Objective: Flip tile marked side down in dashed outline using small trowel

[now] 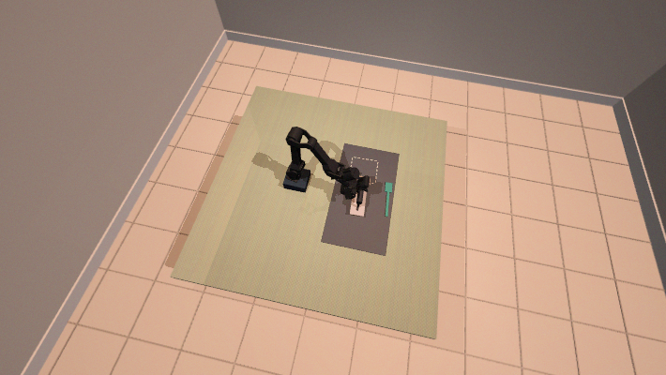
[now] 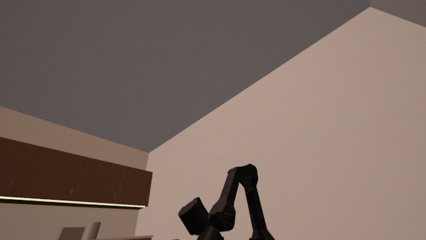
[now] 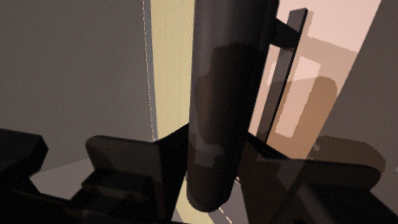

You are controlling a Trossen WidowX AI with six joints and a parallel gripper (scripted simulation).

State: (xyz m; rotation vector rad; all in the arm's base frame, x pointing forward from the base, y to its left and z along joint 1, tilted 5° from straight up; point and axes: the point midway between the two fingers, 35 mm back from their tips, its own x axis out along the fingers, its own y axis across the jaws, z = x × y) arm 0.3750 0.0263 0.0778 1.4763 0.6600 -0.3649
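Now: gripper tip 9 cm to the right of the tile, 5 cm above it and 4 cm past it. From my gripper tip the other things lie so: dark mat 10 cm below, 2 cm to the left, 1 cm behind; teal flat tool 13 cm ahead, 8 cm below, 6 cm to the left.
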